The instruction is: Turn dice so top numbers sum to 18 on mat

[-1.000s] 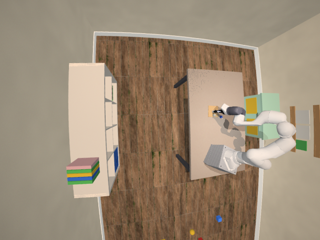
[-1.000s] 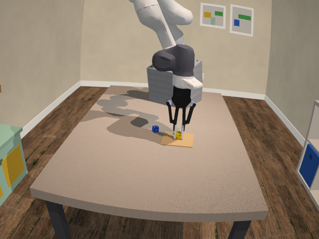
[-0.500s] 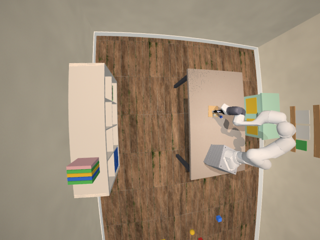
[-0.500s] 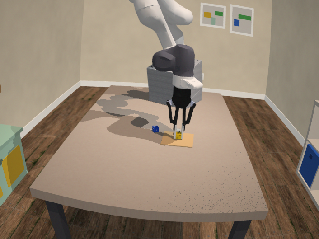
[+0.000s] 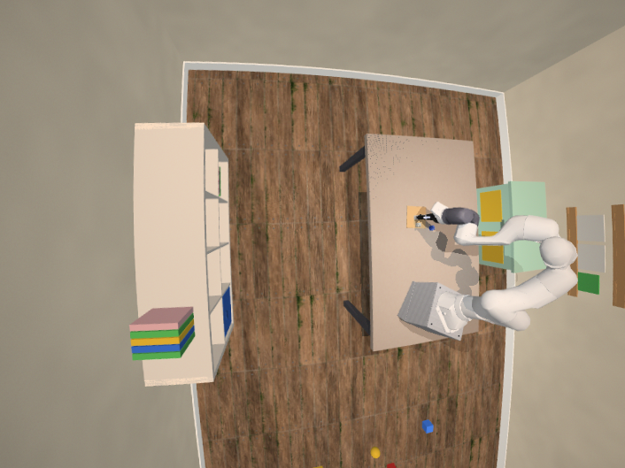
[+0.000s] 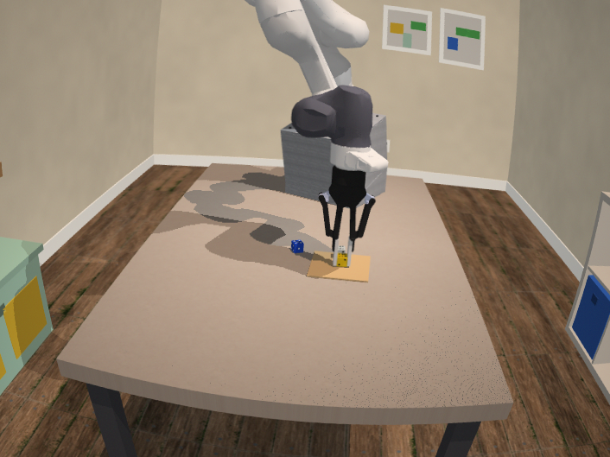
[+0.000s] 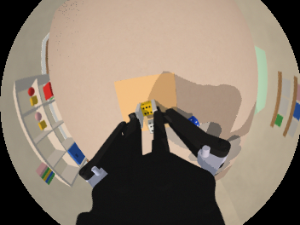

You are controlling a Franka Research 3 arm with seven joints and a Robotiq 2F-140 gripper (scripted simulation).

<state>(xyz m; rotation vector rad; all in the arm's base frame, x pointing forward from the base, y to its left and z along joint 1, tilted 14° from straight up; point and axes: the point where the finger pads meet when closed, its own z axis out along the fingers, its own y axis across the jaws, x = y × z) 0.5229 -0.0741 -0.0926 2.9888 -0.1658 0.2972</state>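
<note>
The yellow die is 2 cm below my hand. The rest, counted from my hand: blue die 9 cm behind, 9 cm to the right, 3 cm below; white die 5 cm behind, 2 cm below; mat 4 cm below.
</note>
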